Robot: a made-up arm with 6 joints. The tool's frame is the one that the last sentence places.
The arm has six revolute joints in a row. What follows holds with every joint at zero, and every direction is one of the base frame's.
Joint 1 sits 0.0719 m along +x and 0.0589 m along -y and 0.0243 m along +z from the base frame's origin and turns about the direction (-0.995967, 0.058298, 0.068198).
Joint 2 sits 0.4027 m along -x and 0.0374 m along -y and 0.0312 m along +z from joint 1 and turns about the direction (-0.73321, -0.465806, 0.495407).
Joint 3 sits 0.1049 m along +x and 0.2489 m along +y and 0.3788 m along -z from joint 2 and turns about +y.
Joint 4 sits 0.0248 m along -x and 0.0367 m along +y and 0.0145 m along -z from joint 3 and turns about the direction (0.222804, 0.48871, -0.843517).
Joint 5 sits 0.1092 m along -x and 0.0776 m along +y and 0.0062 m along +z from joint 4 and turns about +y.
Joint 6 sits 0.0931 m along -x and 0.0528 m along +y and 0.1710 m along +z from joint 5 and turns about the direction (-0.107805, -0.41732, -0.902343).
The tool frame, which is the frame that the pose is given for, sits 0.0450 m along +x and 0.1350 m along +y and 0.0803 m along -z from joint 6; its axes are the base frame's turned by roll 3.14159, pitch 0.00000 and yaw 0.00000 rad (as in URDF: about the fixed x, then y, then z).
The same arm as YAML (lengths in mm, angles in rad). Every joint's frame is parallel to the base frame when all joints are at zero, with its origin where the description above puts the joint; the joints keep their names.
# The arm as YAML. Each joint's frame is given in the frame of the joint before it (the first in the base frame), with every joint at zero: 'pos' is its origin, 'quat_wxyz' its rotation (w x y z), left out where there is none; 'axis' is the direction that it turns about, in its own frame. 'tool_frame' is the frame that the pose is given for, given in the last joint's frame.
length_unit: mm
angle_unit: rad
joints:
  - joint: joint 1
    pos: [71.9, -58.9, 24.3]
    axis: [-0.995967, 0.058298, 0.068198]
  - joint: joint 2
    pos: [-402.7, -37.4, 31.2]
    axis: [-0.73321, -0.465806, 0.495407]
  - joint: joint 3
    pos: [104.9, 248.9, -378.8]
    axis: [0.0, 1.0, 0.0]
  - joint: joint 4
    pos: [-24.8, 36.7, -14.5]
    axis: [0.222804, 0.48871, -0.843517]
  - joint: joint 5
    pos: [-109.2, 77.6, 6.2]
    axis: [0.0, 1.0, 0.0]
  - joint: joint 6
    pos: [-93.1, 52.8, 171.0]
    axis: [-0.107805, -0.41732, -0.902343]
tool_frame:
  pos: [45.0, 135.0, -80.3]
  quat_wxyz: [0.000001, 1.000004, 0.0, 0.0]

